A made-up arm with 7 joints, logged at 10 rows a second.
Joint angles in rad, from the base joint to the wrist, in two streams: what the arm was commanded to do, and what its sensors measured. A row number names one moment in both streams.
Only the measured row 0 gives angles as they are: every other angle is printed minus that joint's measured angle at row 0.
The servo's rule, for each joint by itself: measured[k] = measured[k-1] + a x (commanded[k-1-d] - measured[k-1]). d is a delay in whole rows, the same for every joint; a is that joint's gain. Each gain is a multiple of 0.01, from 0.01 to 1. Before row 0 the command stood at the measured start. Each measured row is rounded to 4 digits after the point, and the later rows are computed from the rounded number. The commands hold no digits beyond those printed.
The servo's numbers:
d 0
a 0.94 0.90 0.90 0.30 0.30 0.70 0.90
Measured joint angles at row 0:
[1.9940, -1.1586, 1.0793, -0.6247, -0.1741, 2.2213, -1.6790]
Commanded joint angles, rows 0 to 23:
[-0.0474, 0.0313, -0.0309, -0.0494, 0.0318, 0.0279, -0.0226]
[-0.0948, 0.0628, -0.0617, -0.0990, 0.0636, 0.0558, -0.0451]
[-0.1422, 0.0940, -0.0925, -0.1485, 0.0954, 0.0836, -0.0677]
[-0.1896, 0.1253, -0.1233, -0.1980, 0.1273, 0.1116, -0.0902]
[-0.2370, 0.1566, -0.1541, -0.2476, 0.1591, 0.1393, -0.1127]
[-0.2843, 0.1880, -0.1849, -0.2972, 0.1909, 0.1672, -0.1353]
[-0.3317, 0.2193, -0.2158, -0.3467, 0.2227, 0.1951, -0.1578]
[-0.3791, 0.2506, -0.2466, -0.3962, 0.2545, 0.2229, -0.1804]
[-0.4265, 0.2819, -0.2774, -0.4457, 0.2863, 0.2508, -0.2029]
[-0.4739, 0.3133, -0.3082, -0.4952, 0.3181, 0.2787, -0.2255]
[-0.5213, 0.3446, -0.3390, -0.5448, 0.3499, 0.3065, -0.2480]
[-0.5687, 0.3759, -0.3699, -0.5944, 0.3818, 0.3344, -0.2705]
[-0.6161, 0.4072, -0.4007, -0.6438, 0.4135, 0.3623, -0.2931]
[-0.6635, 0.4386, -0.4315, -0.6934, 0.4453, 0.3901, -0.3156]
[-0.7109, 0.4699, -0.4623, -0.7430, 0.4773, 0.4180, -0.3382]
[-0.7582, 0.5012, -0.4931, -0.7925, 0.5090, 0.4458, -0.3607]
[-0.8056, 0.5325, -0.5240, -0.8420, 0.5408, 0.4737, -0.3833]
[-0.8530, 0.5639, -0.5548, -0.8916, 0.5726, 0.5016, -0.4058]
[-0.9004, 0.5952, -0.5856, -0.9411, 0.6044, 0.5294, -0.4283]
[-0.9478, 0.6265, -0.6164, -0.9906, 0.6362, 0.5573, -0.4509]
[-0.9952, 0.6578, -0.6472, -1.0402, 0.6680, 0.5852, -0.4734]
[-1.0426, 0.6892, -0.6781, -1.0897, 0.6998, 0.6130, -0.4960]
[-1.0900, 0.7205, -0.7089, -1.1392, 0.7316, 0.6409, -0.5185]
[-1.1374, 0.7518, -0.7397, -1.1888, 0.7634, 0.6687, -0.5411]
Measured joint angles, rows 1 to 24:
[-0.0446, 0.0282, -0.0278, -0.0148, 0.0095, 0.0195, -0.0203]
[-0.0918, 0.0593, -0.0583, -0.0401, 0.0257, 0.0449, -0.0426]
[-0.1392, 0.0905, -0.0891, -0.0726, 0.0466, 0.0720, -0.0652]
[-0.1866, 0.1218, -0.1199, -0.1102, 0.0708, 0.0997, -0.0877]
[-0.2340, 0.1531, -0.1507, -0.1514, 0.0973, 0.1274, -0.1102]
[-0.2813, 0.1845, -0.1815, -0.1951, 0.1254, 0.1553, -0.1328]
[-0.3287, 0.2158, -0.2124, -0.2406, 0.1546, 0.1832, -0.1553]
[-0.3761, 0.2471, -0.2432, -0.2873, 0.1846, 0.2110, -0.1779]
[-0.4235, 0.2784, -0.2740, -0.3348, 0.2151, 0.2389, -0.2004]
[-0.4709, 0.3098, -0.3048, -0.3829, 0.2460, 0.2668, -0.2230]
[-0.5183, 0.3411, -0.3356, -0.4315, 0.2772, 0.2946, -0.2455]
[-0.5657, 0.3724, -0.3665, -0.4804, 0.3086, 0.3225, -0.2680]
[-0.6131, 0.4037, -0.3973, -0.5294, 0.3401, 0.3504, -0.2906]
[-0.6605, 0.4351, -0.4281, -0.5786, 0.3717, 0.3782, -0.3131]
[-0.7079, 0.4664, -0.4589, -0.6279, 0.4034, 0.4061, -0.3357]
[-0.7552, 0.4977, -0.4897, -0.6773, 0.4351, 0.4339, -0.3582]
[-0.8026, 0.5290, -0.5206, -0.7267, 0.4668, 0.4618, -0.3808]
[-0.8500, 0.5604, -0.5514, -0.7762, 0.4985, 0.4897, -0.4033]
[-0.8974, 0.5917, -0.5822, -0.8257, 0.5303, 0.5175, -0.4258]
[-0.9448, 0.6230, -0.6130, -0.8752, 0.5621, 0.5454, -0.4484]
[-0.9922, 0.6543, -0.6438, -0.9247, 0.5939, 0.5733, -0.4709]
[-1.0396, 0.6857, -0.6747, -0.9742, 0.6257, 0.6011, -0.4935]
[-1.0870, 0.7170, -0.7055, -1.0237, 0.6575, 0.6290, -0.5160]
[-1.1344, 0.7483, -0.7363, -1.0732, 0.6893, 0.6568, -0.5386]

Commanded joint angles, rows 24 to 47:
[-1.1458, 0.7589, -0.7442, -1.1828, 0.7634, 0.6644, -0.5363]
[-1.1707, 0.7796, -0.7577, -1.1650, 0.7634, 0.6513, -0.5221]
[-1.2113, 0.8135, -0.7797, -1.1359, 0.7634, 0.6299, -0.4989]
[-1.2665, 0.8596, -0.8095, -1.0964, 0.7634, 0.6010, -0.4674]
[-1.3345, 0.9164, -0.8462, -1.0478, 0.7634, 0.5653, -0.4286]
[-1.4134, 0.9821, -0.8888, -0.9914, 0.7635, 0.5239, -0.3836]
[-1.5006, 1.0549, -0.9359, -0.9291, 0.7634, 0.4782, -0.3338]
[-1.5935, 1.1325, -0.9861, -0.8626, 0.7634, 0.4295, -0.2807]
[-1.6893, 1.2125, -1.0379, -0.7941, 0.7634, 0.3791, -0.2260]
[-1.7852, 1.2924, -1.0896, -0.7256, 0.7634, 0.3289, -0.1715]
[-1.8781, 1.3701, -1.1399, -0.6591, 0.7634, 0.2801, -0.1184]
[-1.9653, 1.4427, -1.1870, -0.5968, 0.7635, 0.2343, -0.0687]
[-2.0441, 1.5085, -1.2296, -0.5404, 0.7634, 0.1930, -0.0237]
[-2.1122, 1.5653, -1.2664, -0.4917, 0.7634, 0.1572, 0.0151]
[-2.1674, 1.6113, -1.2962, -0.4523, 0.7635, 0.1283, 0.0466]
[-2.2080, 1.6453, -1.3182, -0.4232, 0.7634, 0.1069, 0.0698]
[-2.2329, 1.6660, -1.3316, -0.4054, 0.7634, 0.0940, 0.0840]
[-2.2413, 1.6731, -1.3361, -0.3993, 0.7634, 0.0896, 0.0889]
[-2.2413, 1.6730, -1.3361, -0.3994, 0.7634, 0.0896, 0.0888]
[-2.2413, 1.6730, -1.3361, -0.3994, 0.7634, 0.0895, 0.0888]
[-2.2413, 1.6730, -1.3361, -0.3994, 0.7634, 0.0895, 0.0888]
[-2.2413, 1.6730, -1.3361, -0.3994, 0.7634, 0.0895, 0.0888]
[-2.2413, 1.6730, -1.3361, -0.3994, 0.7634, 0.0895, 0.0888]
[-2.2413, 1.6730, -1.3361, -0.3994, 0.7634, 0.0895, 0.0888]
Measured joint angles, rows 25 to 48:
[-1.1451, 0.7578, -0.7434, -1.1061, 0.7115, 0.6621, -0.5365]
[-1.1692, 0.7774, -0.7563, -1.1238, 0.7271, 0.6545, -0.5235]
[-1.2088, 0.8099, -0.7774, -1.1274, 0.7380, 0.6373, -0.5014]
[-1.2630, 0.8546, -0.8063, -1.1181, 0.7456, 0.6119, -0.4708]
[-1.3302, 0.9102, -0.8422, -1.0970, 0.7509, 0.5793, -0.4328]
[-1.4084, 0.9749, -0.8841, -1.0653, 0.7547, 0.5405, -0.3885]
[-1.4951, 1.0469, -0.9307, -1.0244, 0.7573, 0.4969, -0.3393]
[-1.5876, 1.1239, -0.9806, -0.9759, 0.7591, 0.4497, -0.2866]
[-1.6832, 1.2036, -1.0322, -0.9214, 0.7604, 0.4003, -0.2321]
[-1.7791, 1.2835, -1.0839, -0.8627, 0.7613, 0.3503, -0.1776]
[-1.8722, 1.3614, -1.1343, -0.8016, 0.7619, 0.3012, -0.1243]
[-1.9597, 1.4346, -1.1817, -0.7402, 0.7624, 0.2544, -0.0743]
[-2.0390, 1.5011, -1.2248, -0.6803, 0.7627, 0.2114, -0.0288]
[-2.1078, 1.5589, -1.2622, -0.6237, 0.7629, 0.1735, 0.0107]
[-2.1638, 1.6061, -1.2928, -0.5723, 0.7631, 0.1419, 0.0430]
[-2.2053, 1.6414, -1.3157, -0.5276, 0.7632, 0.1174, 0.0671]
[-2.2312, 1.6635, -1.3300, -0.4909, 0.7633, 0.1010, 0.0823]
[-2.2407, 1.6721, -1.3355, -0.4634, 0.7633, 0.0930, 0.0882]
[-2.2413, 1.6729, -1.3360, -0.4442, 0.7633, 0.0906, 0.0887]
[-2.2413, 1.6730, -1.3361, -0.4308, 0.7633, 0.0898, 0.0888]
[-2.2413, 1.6730, -1.3361, -0.4214, 0.7633, 0.0896, 0.0888]
[-2.2413, 1.6730, -1.3361, -0.4148, 0.7633, 0.0895, 0.0888]
[-2.2413, 1.6730, -1.3361, -0.4102, 0.7633, 0.0895, 0.0888]
[-2.2413, 1.6730, -1.3361, -0.4070, 0.7633, 0.0895, 0.0888]

